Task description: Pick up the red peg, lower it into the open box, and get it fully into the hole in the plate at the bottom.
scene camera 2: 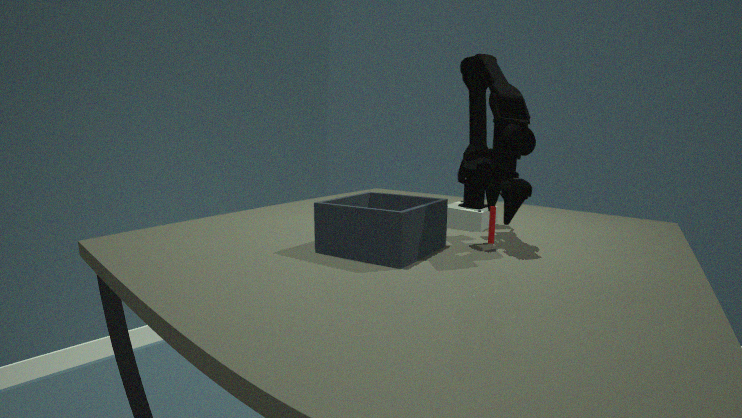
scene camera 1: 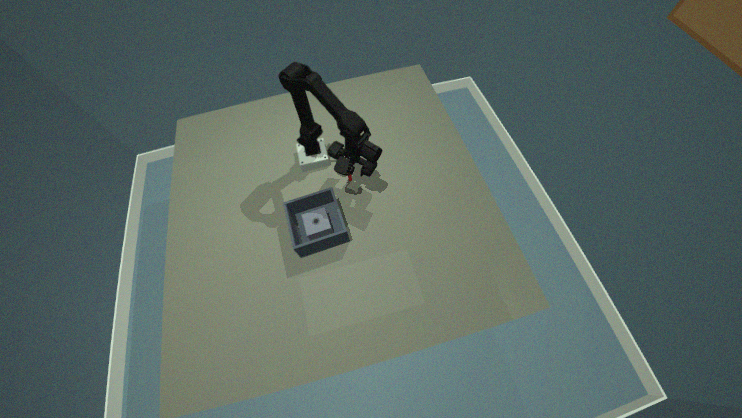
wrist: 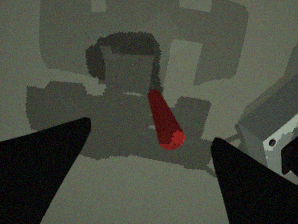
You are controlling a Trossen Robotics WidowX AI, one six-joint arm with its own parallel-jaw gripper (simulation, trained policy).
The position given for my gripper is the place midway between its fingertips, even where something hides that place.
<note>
In view: my gripper (scene camera 2: 498, 217), a red peg (wrist: 170, 136) and a plate (scene camera 1: 316, 223).
My gripper shows as well in scene camera 1 (scene camera 1: 351, 170) and in the wrist view (wrist: 152, 134). Scene camera 2 does not show the plate, which is hidden by a dark grey box. The wrist view misses the plate: it is out of frame.
</note>
